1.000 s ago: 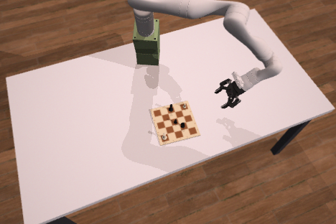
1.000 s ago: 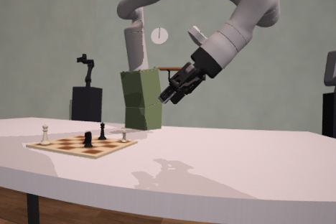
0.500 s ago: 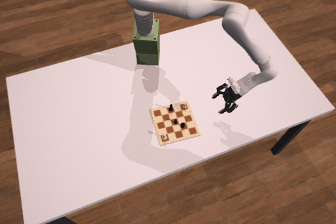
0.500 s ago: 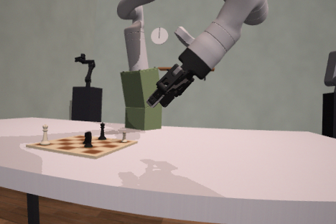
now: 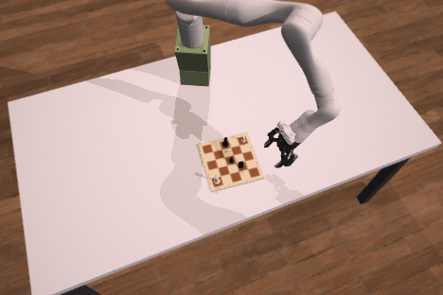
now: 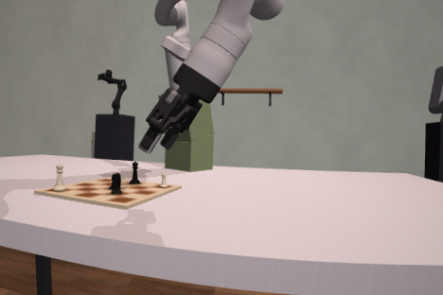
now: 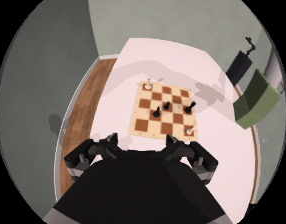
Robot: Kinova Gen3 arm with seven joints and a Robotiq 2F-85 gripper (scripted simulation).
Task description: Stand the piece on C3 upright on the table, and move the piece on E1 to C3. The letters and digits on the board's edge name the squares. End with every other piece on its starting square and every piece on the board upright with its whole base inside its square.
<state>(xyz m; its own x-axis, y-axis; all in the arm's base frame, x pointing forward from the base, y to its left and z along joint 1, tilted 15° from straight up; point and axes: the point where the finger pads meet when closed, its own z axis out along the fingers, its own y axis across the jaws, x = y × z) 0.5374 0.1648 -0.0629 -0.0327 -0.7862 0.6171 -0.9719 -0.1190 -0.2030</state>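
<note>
Now: hand 130 mm to the left of the black pawn, 80 mm above it and 70 mm past it. Round my hand: white pawn: 150 mm behind, 80 mm below, 60 mm to the right; black piece: 150 mm behind, 130 mm to the right, 70 mm below; chessboard: 140 mm to the right, 100 mm below, 70 mm behind.
</note>
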